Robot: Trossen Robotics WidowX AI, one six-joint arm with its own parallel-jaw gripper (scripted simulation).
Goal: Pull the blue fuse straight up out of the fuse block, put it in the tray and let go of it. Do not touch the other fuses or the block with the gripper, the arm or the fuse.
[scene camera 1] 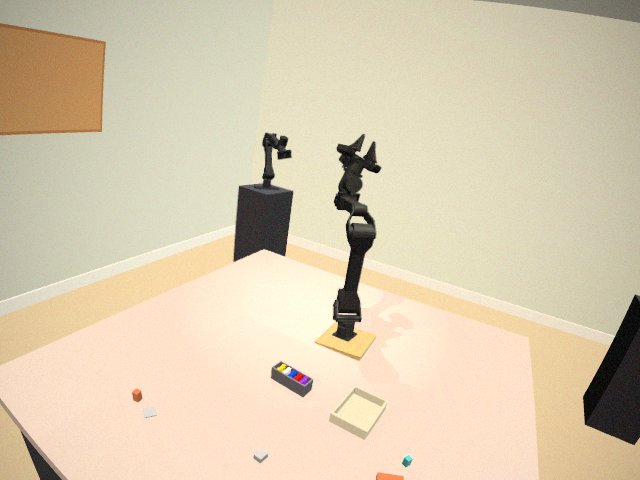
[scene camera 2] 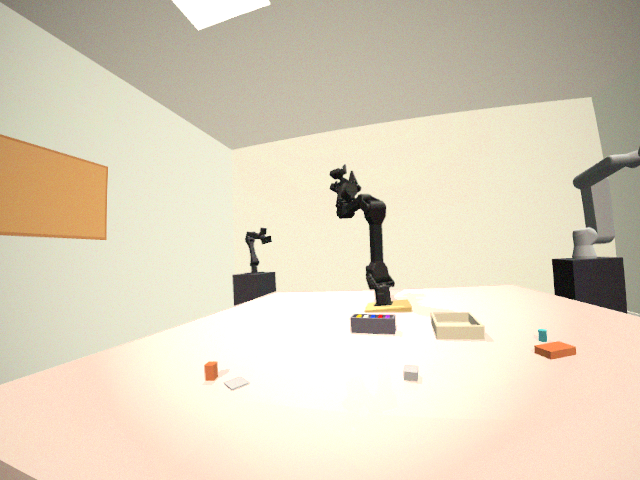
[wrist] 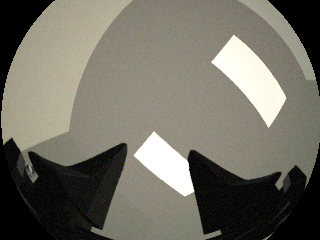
My gripper (scene camera 1: 369, 137) is open, with nothing in its grasp. Further things: a beige tray (scene camera 1: 358, 412).
My gripper also shows in the wrist view (wrist: 158, 152). The beige tray shows as well in scene camera 2 (scene camera 2: 447, 325).
